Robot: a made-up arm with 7 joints.
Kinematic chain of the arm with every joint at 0, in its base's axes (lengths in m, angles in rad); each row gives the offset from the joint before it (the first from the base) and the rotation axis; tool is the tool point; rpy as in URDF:
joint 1: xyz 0 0 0.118 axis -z
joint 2: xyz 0 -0.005 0.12 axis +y
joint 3: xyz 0 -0.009 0.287 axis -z
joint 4: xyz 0 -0.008 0.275 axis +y
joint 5: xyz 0 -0.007 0.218 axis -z
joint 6: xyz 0 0 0.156 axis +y
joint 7: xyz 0 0 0.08 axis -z
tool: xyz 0 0 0 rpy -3.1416 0 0
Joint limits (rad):
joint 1: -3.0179..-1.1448
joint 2: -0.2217..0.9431
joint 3: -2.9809..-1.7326
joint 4: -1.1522..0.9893
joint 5: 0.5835..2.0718
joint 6: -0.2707..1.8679
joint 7: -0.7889..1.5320
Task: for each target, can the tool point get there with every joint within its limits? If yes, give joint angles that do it. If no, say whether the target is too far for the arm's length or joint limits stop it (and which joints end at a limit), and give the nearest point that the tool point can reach.
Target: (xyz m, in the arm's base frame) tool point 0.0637 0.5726 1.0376
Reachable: yes | joints -1.5958 0.5073 -2.0086 -0.2123 1.8261 0.8462 0.3131
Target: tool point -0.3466 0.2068 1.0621
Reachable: yes | joints -2.1002 0.6268 -2.6128 0.7611 1.8143 1.0117 1.0721
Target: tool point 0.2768 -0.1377 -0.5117
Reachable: no: joint limits stop it (at a limit: joint 1, joint 2, joint 4, joint 5) | nearest point 0.4525 0.5926 0.3800 | short by 1.166 m
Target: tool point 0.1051 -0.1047 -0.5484
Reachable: no: joint limits stop it (at a limit: joint 1, joint 2, joint 4, joint 5, joint 6) | nearest point 0.3827 0.6407 0.3584 | short by 1.206 m
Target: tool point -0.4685 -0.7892 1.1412
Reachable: no: too far | nearest point -0.2719 -0.4610 0.9714 | short by 0.419 m
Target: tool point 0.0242 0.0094 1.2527
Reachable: yes | joints -2.2916 -0.0553 -2.6229 -0.1014 1.3414 -0.0074 0.8052
